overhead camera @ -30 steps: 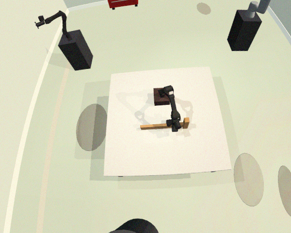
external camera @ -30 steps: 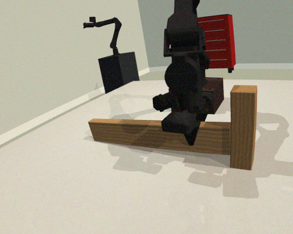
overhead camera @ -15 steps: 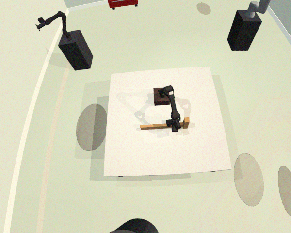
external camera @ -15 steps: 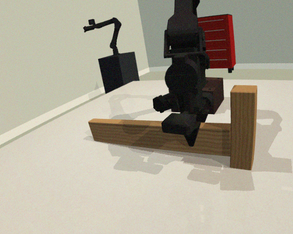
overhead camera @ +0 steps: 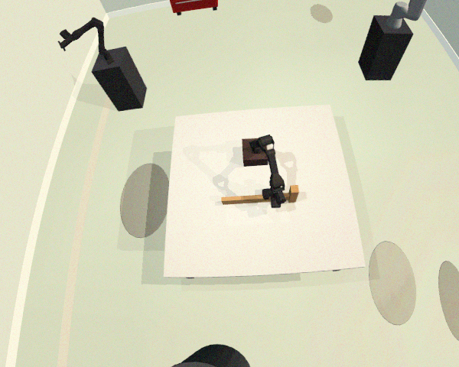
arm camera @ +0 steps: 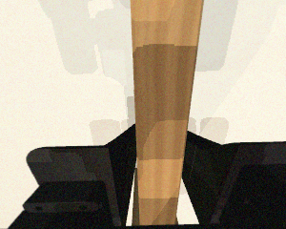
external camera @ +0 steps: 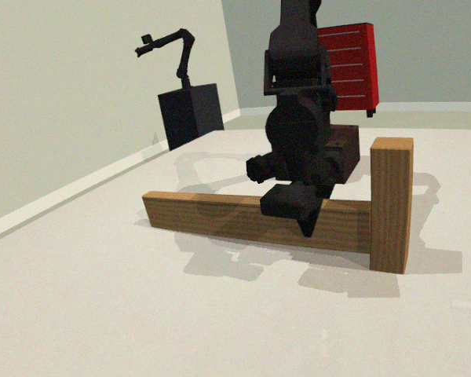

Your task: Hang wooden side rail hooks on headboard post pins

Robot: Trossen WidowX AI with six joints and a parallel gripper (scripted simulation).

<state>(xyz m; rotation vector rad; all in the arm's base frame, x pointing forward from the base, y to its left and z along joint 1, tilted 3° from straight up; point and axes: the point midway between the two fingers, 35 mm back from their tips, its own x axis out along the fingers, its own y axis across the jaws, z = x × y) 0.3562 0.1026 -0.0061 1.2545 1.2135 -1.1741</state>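
Right now my gripper tip is 12 cm to the right of the headboard post and 5 cm below it.
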